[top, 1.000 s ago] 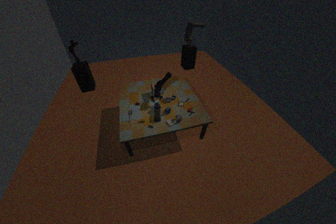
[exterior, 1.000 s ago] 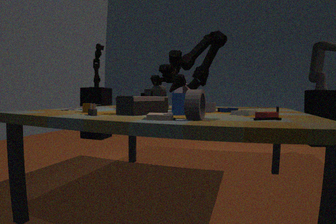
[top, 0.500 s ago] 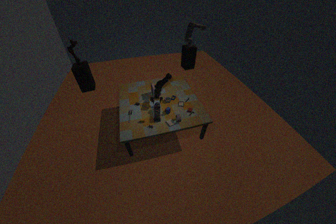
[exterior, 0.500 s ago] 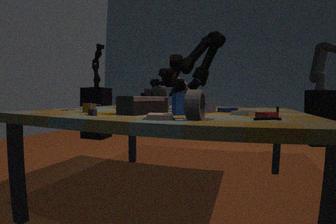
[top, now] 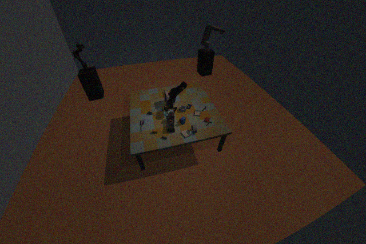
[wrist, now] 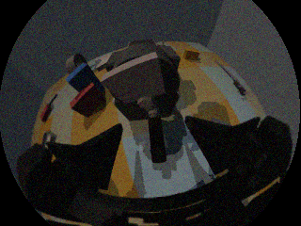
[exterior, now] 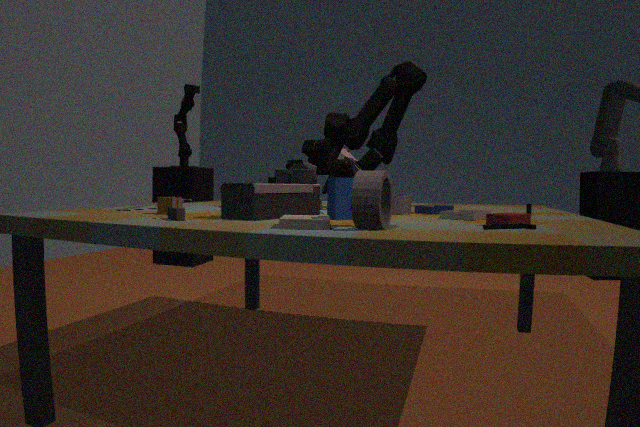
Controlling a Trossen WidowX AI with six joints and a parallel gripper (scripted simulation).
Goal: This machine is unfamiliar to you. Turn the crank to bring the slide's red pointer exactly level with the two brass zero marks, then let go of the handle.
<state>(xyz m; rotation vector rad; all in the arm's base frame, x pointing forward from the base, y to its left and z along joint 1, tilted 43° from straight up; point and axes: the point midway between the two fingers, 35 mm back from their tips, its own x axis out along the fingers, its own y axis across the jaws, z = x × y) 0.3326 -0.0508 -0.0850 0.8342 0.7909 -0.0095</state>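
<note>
Right now the dark crank handle is 20 mm behind my gripper tip, 10 mm to the left of it and 10 mm above it. Round my gripper tip: blue block (170 mm ahead, 120 mm to the left, 10 mm below); red pointer (150 mm ahead, 40 mm to the right, 30 mm above); yellow block (210 mm ahead, 280 mm to the right, 30 mm below).
</note>
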